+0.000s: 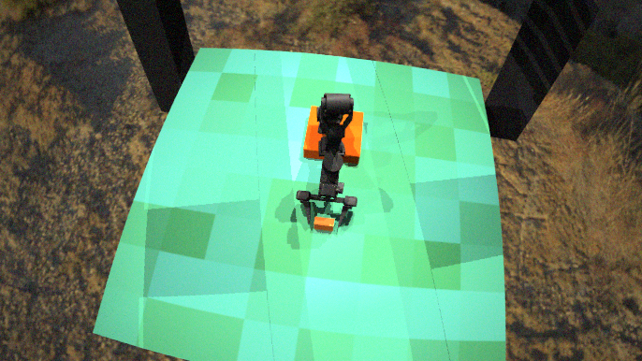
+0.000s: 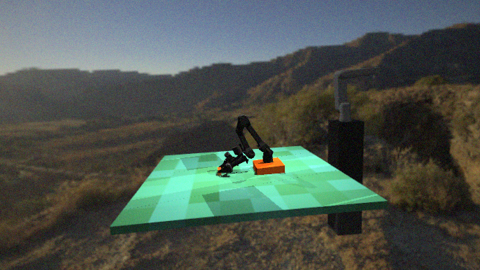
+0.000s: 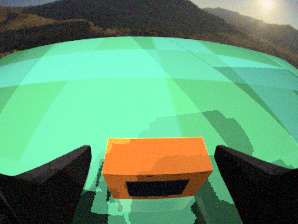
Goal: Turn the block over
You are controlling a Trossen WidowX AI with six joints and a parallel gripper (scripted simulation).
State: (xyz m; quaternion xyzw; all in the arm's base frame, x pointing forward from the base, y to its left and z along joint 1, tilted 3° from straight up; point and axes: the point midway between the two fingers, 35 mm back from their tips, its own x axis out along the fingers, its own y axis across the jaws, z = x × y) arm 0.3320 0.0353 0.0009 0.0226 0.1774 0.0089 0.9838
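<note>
Right now my gripper tip is 20 mm past the orange block and 10 mm above it.
</note>
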